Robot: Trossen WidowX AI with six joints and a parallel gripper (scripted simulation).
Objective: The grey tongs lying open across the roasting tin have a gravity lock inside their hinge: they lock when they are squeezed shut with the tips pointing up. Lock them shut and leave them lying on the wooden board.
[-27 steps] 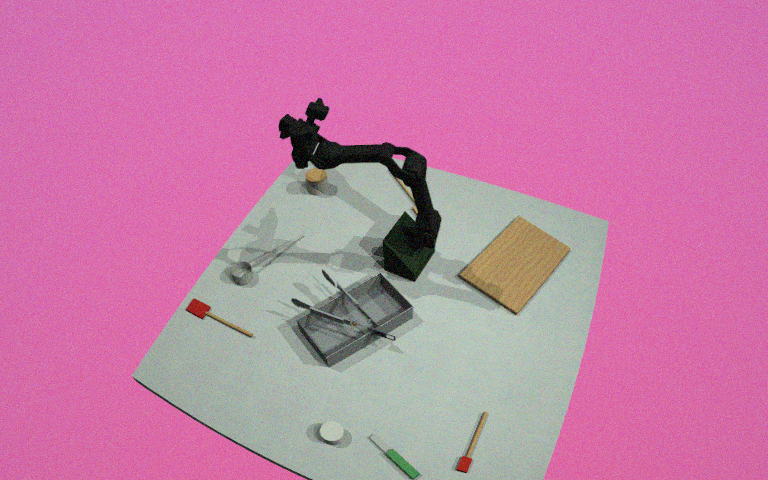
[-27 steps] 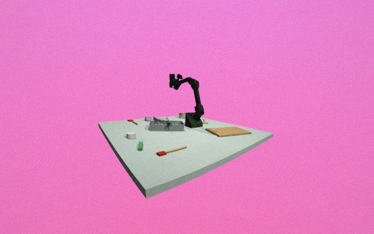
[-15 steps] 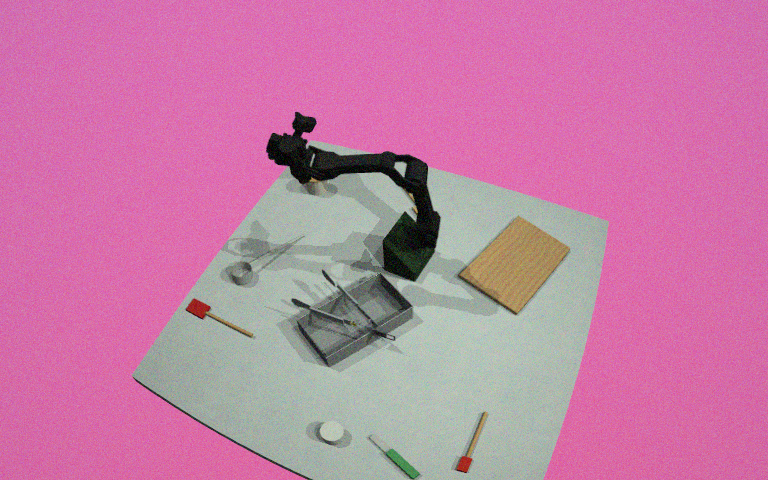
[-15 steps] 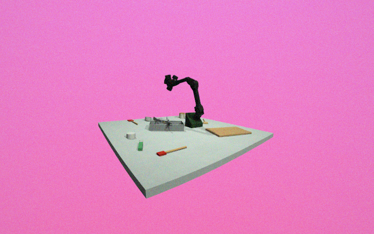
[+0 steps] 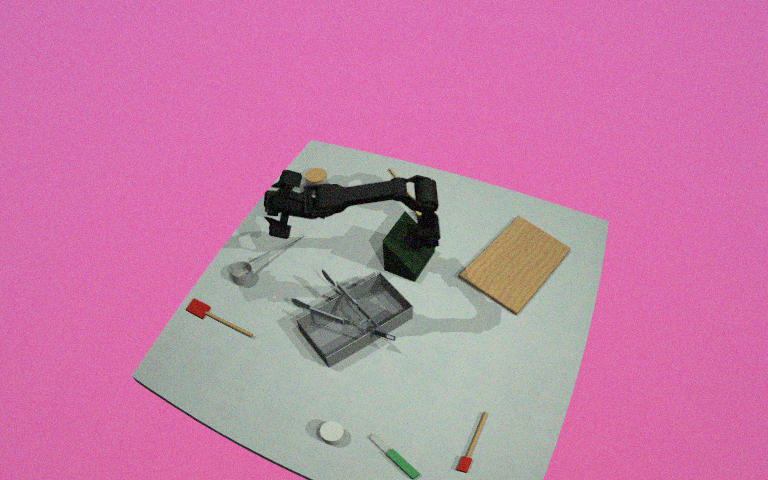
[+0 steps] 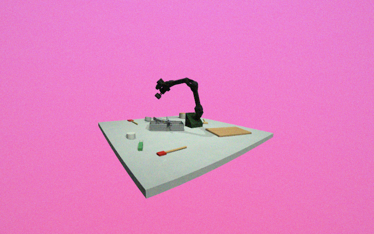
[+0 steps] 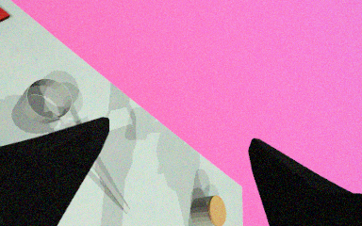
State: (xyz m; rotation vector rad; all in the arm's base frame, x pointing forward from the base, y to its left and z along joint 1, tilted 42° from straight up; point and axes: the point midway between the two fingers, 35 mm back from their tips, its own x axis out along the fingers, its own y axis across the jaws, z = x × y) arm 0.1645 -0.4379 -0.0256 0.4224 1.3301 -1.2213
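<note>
My gripper tip is 12 cm short of the roasting tin, 30 cm to the right of it and 28 cm above it. Also, from my gripper tip: green-handled tool: 51 cm ahead, 55 cm to the left, 30 cm below; then red spatula: 27 cm ahead, 16 cm to the right, 30 cm below; then white puck: 50 cm ahead, 38 cm to the left, 29 cm below.
</note>
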